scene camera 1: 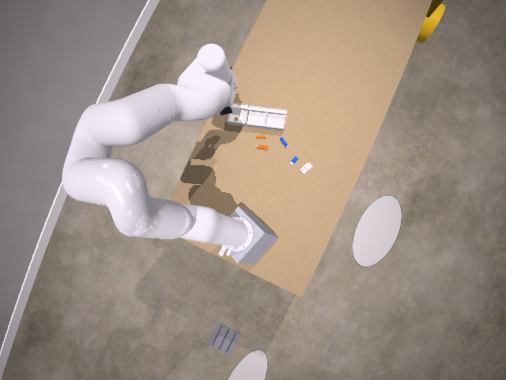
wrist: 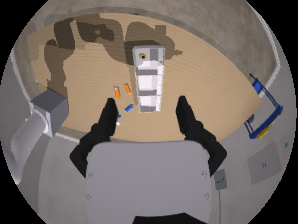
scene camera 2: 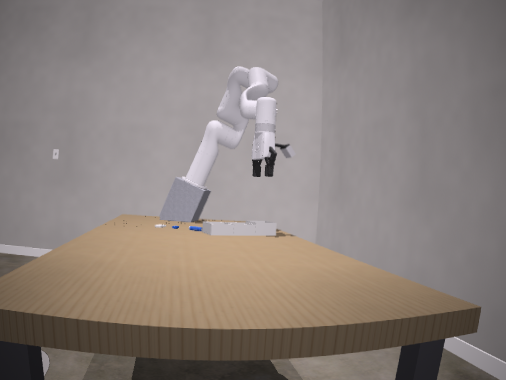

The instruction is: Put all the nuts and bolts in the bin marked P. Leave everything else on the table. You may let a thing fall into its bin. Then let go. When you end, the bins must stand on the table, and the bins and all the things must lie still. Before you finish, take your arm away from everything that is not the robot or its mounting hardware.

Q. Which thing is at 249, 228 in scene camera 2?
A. A bin.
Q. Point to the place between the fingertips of my gripper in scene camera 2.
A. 262, 176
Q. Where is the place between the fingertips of my gripper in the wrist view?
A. At 146, 103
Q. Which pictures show the bin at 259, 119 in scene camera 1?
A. Scene camera 1, the wrist view and scene camera 2: all of them.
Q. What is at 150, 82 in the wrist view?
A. A bin.
